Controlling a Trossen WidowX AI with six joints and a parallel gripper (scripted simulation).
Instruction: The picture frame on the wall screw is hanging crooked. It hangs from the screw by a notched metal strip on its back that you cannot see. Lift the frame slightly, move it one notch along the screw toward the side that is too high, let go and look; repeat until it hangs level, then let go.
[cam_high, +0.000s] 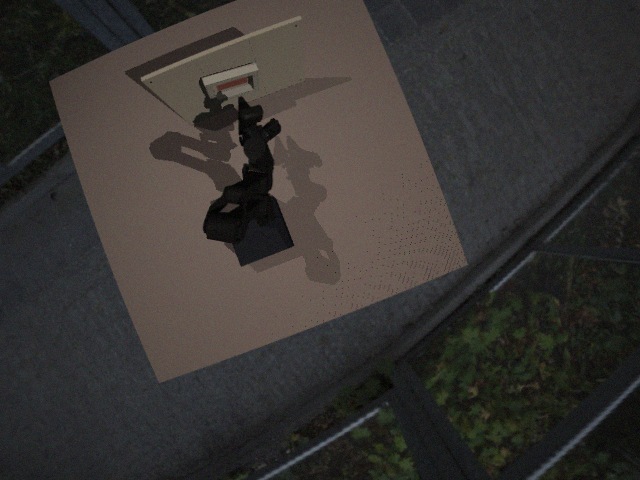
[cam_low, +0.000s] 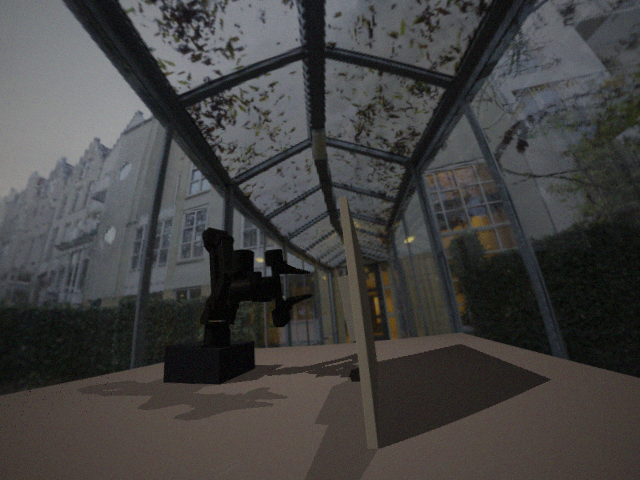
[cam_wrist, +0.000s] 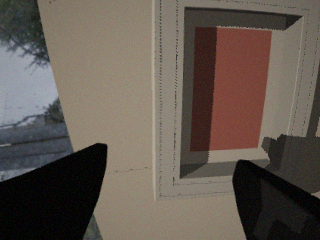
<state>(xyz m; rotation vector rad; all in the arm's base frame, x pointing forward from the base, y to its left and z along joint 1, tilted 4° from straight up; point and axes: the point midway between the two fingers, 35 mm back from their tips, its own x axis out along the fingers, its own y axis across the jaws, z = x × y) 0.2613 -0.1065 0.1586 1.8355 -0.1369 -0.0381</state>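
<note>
Right now my gripper tip is 100 mm short of the picture frame, 50 mm above it and 10 mm to the left of it. Also, from my gripper tip: wall panel: 110 mm ahead, 70 mm below, 20 mm to the right.
</note>
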